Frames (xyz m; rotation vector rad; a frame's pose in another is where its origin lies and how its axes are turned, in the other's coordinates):
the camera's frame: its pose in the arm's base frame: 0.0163 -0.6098 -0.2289 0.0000 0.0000 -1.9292
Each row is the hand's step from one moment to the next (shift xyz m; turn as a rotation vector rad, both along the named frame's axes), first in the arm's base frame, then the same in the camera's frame.
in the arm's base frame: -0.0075 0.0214 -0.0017 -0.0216 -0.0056 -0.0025
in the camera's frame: -0.0174 -0.0145 -0.0017 0.0128 -0.0183 -0.0025
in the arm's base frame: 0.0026 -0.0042 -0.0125 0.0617 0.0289 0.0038
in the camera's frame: 0.0030 0.0039 -0.0125 -0.0487 0.0476 0.0038
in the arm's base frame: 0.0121 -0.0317 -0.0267 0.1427 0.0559 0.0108
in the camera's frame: 0.0254 0.0225 -0.0267 -0.1024 0.1140 0.0108
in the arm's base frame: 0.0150 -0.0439 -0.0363 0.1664 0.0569 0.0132
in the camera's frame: 0.0358 0.0294 -0.0363 -0.1117 0.1359 0.0132
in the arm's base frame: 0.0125 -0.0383 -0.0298 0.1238 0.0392 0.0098
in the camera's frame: 0.0315 0.0251 -0.0298 -0.0801 0.1022 0.0098
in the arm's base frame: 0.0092 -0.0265 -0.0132 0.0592 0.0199 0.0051
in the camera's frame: 0.0216 0.0179 -0.0132 -0.0394 0.0485 0.0051
